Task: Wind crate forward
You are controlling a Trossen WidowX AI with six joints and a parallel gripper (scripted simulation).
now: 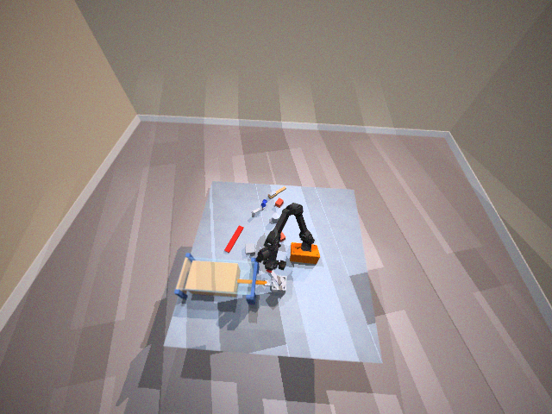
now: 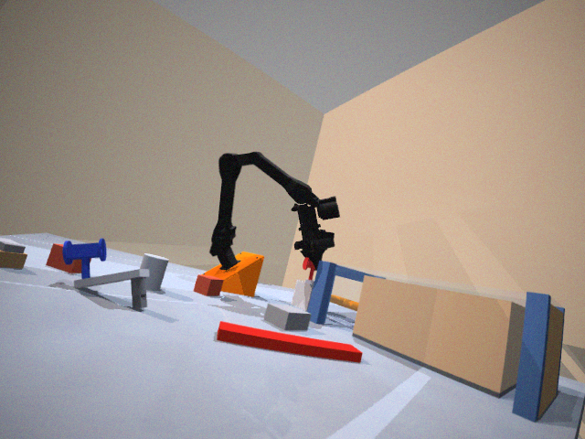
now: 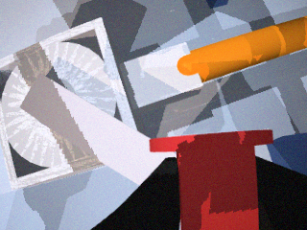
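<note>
Now: gripper tip 9 cm short of the blue frame, 5 cm to the right of it and 3 cm above it. From my gripper tip the other things lie so: red knob (2 cm to the right, 1 cm behind); winch (10 cm below, 8 cm behind, 6 cm to the left); red-knobbed winch handle (3 cm below, 3 cm behind, 1 cm to the left).
</note>
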